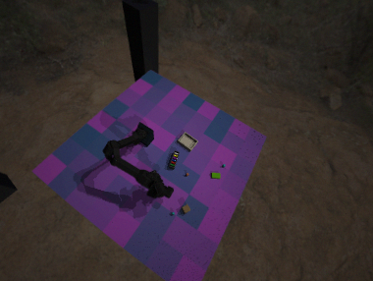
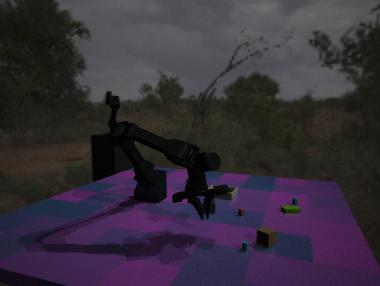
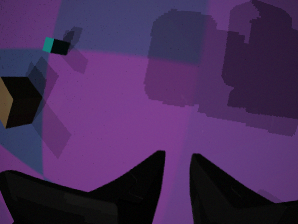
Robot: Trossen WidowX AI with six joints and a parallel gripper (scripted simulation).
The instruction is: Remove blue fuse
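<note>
My gripper tip is 110 mm past the pale tray, 430 mm to the right of it and 50 mm above it. The rest, counted from my gripper tip: small orange piece 50 mm ahead, 220 mm to the left, 40 mm below; then tan cube 200 mm ahead, 30 mm to the left, 30 mm below; then green block 220 mm ahead, 360 mm to the left, 40 mm below.
</note>
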